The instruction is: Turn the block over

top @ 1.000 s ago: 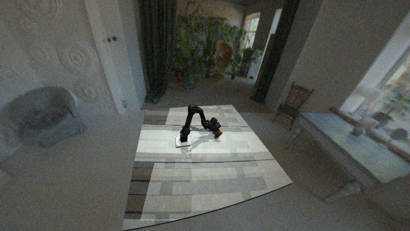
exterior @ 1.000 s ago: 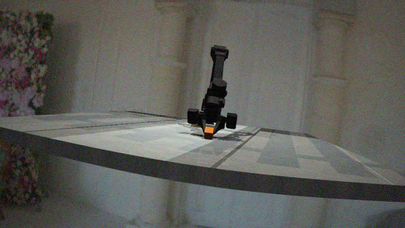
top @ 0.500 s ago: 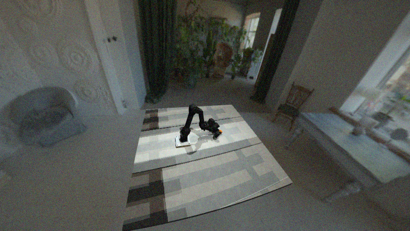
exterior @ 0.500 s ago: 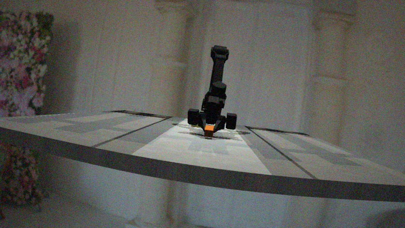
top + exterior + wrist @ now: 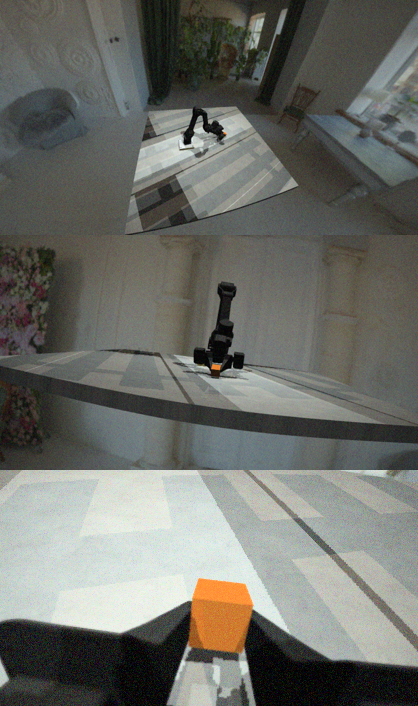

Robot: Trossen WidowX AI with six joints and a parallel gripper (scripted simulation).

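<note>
The small orange block lies 1 cm below my gripper tip.
</note>
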